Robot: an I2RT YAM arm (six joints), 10 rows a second.
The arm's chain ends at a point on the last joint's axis. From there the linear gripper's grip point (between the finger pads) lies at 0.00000 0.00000 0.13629 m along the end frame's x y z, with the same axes.
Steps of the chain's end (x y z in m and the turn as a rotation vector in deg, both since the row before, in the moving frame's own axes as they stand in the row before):
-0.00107 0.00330 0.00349 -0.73 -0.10 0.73
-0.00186 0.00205 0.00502 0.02 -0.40 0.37
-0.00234 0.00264 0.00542 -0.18 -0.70 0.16
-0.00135 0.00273 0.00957 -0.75 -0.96 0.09
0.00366 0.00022 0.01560 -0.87 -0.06 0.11
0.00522 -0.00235 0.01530 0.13 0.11 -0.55
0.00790 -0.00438 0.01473 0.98 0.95 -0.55
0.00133 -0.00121 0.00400 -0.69 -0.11 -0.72
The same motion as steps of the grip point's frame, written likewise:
-0.00132 0.00503 0.00348 -0.73 -0.10 0.73
-0.00281 0.00200 0.00502 0.02 -0.40 0.37
-0.00401 0.00307 0.00541 -0.18 -0.70 0.16
-0.00363 0.00451 0.00954 -0.75 -0.96 0.09
0.00352 0.00229 0.01558 -0.87 -0.06 0.11
0.00548 -0.00266 0.01530 0.13 0.11 -0.55
0.01015 -0.00672 0.01469 0.98 0.95 -0.55
0.00108 0.00043 0.00399 -0.69 -0.11 -0.72

